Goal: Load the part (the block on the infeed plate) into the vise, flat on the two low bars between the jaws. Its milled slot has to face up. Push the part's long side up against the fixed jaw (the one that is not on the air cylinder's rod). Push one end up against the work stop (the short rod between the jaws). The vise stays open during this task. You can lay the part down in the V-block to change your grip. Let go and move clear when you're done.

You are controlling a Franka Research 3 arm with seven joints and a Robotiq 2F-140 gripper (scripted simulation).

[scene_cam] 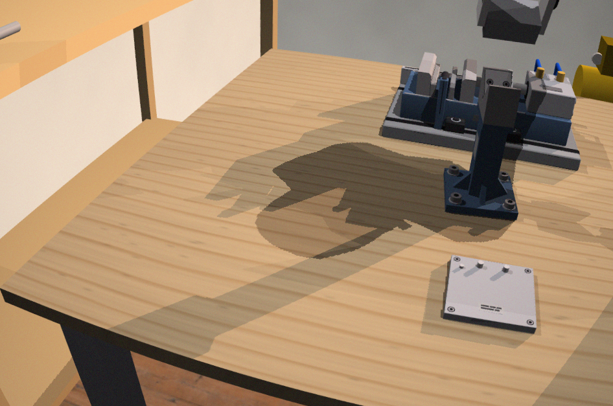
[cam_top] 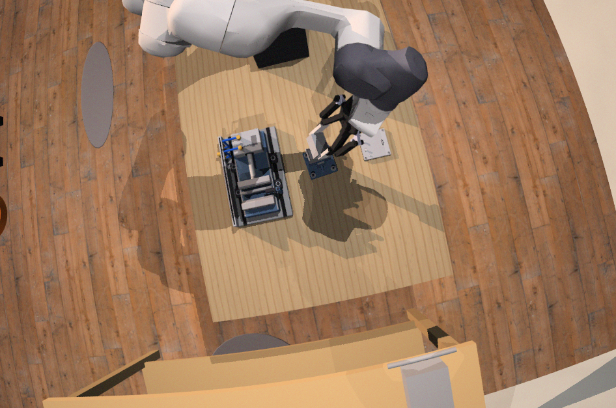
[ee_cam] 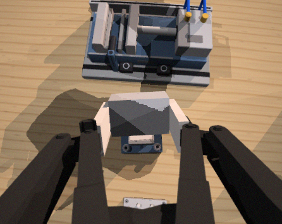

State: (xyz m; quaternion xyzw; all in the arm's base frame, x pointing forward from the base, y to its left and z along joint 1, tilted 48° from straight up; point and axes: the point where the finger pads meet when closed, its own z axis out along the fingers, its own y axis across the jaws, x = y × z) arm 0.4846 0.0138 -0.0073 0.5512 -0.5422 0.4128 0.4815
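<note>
Now: hand 20 cm above the v-block post and 2 cm to the left of it. Also, from my hand: work stop (19 cm to the right, 16 cm below, 5 cm ahead); then work stop post (20 cm below, 16 cm to the right, 6 cm ahead); then part (3 cm below, 2 cm to the right).
</note>
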